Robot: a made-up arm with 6 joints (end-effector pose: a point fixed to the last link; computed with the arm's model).
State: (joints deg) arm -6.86 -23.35 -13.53 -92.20 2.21 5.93
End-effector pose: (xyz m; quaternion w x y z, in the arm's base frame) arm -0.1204 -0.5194 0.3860 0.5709 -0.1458 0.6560 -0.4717
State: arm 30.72 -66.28 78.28 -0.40 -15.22 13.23
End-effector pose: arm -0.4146 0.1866 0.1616 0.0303 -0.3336 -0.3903 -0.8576
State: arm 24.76 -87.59 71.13 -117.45 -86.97 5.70
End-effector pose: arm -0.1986 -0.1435 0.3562 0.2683 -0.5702 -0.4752 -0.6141
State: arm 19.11 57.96 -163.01 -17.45 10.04 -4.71
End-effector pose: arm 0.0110 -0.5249 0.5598 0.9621 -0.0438 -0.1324 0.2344
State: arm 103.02 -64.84 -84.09 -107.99 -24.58 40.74
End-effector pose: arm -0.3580 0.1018 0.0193 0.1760 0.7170 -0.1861 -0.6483
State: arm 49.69 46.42 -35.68 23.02 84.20 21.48
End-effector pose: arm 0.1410 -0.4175 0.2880 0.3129 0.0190 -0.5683 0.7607
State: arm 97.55 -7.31 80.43 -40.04 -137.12 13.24
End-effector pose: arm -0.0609 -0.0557 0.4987 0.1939 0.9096 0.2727 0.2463
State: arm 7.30 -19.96 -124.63 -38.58 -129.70 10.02
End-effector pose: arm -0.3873 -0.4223 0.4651 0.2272 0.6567 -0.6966 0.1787
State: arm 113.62 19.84 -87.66 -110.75 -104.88 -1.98
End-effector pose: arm -0.3525 0.0649 0.3616 0.5504 -0.0318 -0.7863 0.2788
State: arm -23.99 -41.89 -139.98 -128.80 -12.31 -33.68
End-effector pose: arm -0.3224 -0.3447 0.0012 0.0349 0.5159 0.7116 -0.4757
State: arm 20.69 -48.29 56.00 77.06 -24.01 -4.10
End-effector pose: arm -0.2192 0.1753 0.0179 0.5563 0.0544 0.5283 0.6392
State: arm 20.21 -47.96 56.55 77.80 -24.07 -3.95
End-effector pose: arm -0.2240 0.1724 0.0140 0.5527 0.0486 0.5328 0.6390
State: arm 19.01 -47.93 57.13 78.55 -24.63 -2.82
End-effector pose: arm -0.2319 0.1678 0.0090 0.5445 0.0393 0.5345 0.6452
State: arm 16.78 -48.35 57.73 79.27 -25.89 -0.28
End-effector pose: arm -0.2441 0.1608 0.0027 0.5291 0.0251 0.5320 0.6606
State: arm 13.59 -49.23 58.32 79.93 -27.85 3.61
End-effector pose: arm -0.2594 0.1512 -0.0047 0.5067 0.0065 0.5246 0.6842
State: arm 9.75 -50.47 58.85 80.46 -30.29 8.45
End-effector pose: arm -0.2760 0.1396 -0.0124 0.4780 -0.0148 0.5126 0.7131
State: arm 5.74 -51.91 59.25 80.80 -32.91 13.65
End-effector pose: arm -0.2916 0.1274 -0.0192 0.4460 -0.0361 0.4974 0.7432
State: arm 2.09 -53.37 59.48 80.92 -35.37 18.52
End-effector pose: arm -0.3044 0.1164 -0.0244 0.4150 -0.0546 0.4809 0.7704
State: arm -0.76 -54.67 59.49 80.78 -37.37 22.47
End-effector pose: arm -0.3134 0.1084 -0.0274 0.3893 -0.0679 0.4656 0.7919
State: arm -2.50 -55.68 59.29 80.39 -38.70 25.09
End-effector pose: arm -0.3182 0.1046 -0.0278 0.3725 -0.0746 0.4535 0.8062
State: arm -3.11 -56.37 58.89 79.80 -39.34 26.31
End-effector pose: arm -0.3191 0.1052 -0.0260 0.3661 -0.0749 0.4454 0.8137
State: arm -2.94 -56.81 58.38 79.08 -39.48 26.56
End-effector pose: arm -0.3176 0.1086 -0.0227 0.3666 -0.0707 0.4404 0.8165
